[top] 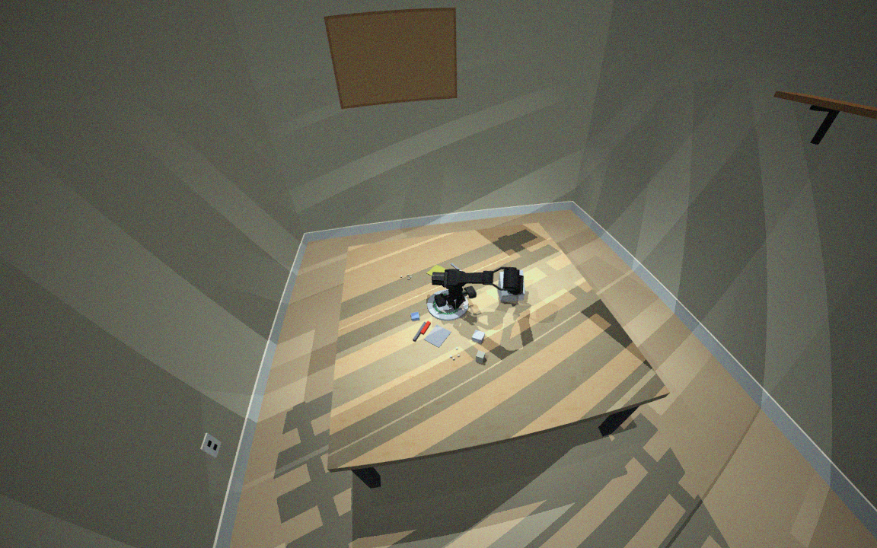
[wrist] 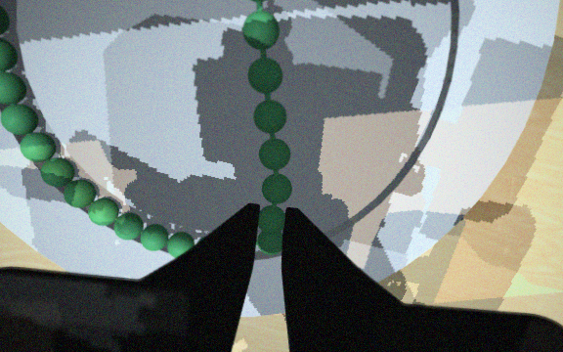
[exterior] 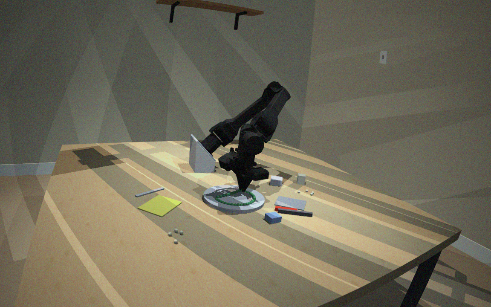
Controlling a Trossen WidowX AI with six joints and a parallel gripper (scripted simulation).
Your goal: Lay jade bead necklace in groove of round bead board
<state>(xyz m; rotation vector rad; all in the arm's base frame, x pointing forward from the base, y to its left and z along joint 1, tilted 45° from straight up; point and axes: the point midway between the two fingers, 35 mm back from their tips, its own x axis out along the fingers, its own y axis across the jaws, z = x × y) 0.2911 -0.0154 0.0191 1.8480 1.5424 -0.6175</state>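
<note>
Right now my gripper tip is 20 mm short of the round grey bead board, 50 mm to the left of it and 10 mm above it. Also, from my gripper tip: grey plate: 120 mm ahead, 120 mm to the left, 10 mm below; then blue block: 190 mm ahead, 10 mm to the right, 10 mm below; then red and black pen: 180 mm ahead, 70 mm to the left, 10 mm below.
</note>
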